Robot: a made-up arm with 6 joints. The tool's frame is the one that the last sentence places. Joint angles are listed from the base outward.
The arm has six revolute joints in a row. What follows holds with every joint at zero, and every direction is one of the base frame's. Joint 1 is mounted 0.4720 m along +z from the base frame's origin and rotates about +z. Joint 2 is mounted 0.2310 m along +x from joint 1 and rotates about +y. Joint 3 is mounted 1.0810 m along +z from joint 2 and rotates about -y. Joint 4 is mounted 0.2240 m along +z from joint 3 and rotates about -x. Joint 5 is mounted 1.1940 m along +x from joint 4 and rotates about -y. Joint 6 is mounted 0.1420 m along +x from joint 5 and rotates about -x. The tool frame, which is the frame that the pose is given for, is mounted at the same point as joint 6; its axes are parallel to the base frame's.
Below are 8 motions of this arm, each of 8 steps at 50 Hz.
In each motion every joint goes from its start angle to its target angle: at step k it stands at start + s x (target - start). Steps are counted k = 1, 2, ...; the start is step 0. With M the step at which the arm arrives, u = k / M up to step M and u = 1 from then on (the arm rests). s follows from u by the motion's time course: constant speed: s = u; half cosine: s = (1 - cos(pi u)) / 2; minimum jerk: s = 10 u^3 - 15 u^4 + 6 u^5.
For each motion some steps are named. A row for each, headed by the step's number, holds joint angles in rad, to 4 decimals.
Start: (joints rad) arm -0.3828 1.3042 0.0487 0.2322 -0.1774 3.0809
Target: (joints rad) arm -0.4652 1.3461 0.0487 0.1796 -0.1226 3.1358
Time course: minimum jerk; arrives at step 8
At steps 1, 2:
1: -0.3841 1.3049 0.0487 0.2314 -0.1765 3.0818
2: -0.3913 1.3085 0.0487 0.2268 -0.1717 3.0866

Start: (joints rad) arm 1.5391 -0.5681 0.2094 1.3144 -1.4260 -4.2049
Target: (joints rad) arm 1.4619 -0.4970 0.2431 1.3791 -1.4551 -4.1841
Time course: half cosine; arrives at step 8
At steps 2, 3, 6, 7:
2: 1.5278 -0.5577 0.2143 1.3239 -1.4303 -4.2019
3: 1.5153 -0.5462 0.2198 1.3344 -1.4350 -4.1985
6: 1.4732 -0.5074 0.2382 1.3696 -1.4508 -4.1871
7: 1.4648 -0.4997 0.2418 1.3766 -1.4540 -4.1849

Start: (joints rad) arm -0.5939 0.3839 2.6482 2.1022 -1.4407 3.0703
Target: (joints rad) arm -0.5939 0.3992 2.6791 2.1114 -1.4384 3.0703
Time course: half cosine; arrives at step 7
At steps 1, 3, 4, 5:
1: -0.5939 0.3847 2.6497 2.1027 -1.4406 3.0703
3: -0.5939 0.3898 2.6602 2.1058 -1.4398 3.0703
4: -0.5939 0.3933 2.6671 2.1078 -1.4393 3.0703
5: -0.5939 0.3963 2.6733 2.1097 -1.4388 3.0703

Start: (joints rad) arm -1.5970 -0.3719 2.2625 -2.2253 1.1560 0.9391
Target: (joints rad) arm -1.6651 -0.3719 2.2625 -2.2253 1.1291 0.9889
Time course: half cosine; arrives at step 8
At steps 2, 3, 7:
2: -1.6070 -0.3719 2.2625 -2.2253 1.1521 0.9464
3: -1.6180 -0.3719 2.2625 -2.2253 1.1477 0.9545
7: -1.6625 -0.3719 2.2625 -2.2253 1.1301 0.9870

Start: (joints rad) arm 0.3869 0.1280 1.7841 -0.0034 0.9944 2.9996
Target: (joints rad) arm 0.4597 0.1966 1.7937 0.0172 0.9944 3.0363
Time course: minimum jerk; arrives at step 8
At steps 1, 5, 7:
1: 0.3881 0.1291 1.7843 -0.0031 0.9944 3.0002
5: 0.4397 0.1777 1.7911 0.0115 0.9944 3.0262
7: 0.4585 0.1955 1.7935 0.0169 0.9944 3.0357

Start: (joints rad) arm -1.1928 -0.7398 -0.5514 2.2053 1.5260 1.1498
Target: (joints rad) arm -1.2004 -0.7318 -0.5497 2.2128 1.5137 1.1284
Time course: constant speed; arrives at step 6
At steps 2, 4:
2: -1.1953 -0.7371 -0.5508 2.2078 1.5219 1.1427
4: -1.1979 -0.7345 -0.5503 2.2103 1.5178 1.1355

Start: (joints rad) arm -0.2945 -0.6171 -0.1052 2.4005 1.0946 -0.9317
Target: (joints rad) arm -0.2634 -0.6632 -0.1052 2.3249 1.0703 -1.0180
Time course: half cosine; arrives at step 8
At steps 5, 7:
5: -0.2730 -0.6490 -0.1052 2.3482 1.0778 -0.9914
7: -0.2646 -0.6614 -0.1052 2.3278 1.0712 -1.0147

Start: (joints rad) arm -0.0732 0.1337 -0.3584 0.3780 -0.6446 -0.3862
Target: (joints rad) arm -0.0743 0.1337 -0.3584 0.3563 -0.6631 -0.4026
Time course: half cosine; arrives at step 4
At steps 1, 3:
1: -0.0734 0.1337 -0.3584 0.3748 -0.6473 -0.3886
3: -0.0741 0.1337 -0.3584 0.3595 -0.6604 -0.4002

